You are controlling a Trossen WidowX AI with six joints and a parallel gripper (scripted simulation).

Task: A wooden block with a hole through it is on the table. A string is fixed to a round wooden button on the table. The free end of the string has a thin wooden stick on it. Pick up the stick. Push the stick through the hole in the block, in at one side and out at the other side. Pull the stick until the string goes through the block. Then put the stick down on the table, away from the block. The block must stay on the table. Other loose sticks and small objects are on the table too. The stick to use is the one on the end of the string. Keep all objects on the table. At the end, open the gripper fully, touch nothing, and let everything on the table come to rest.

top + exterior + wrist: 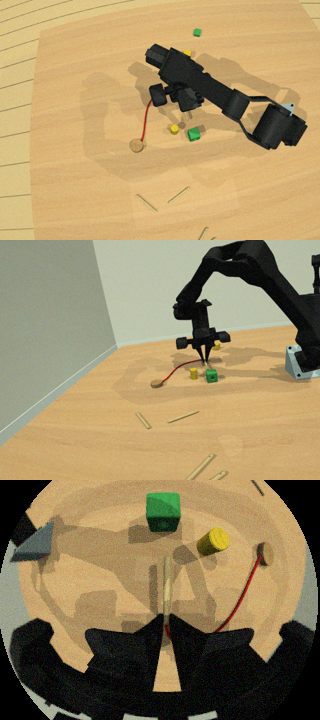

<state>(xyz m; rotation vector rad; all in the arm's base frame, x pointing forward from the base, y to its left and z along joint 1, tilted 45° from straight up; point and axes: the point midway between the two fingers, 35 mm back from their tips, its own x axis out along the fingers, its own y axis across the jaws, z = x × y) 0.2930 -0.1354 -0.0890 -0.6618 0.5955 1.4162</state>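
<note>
Now: gripper tip 120 mm to the right of the green block and 10 mm past it. From my gripper tip the other things lie so: yellow cube 180 mm to the right, 80 mm behind; yellow cylinder 90 mm to the left, 50 mm ahead; thin stick 20 mm to the left.
</note>
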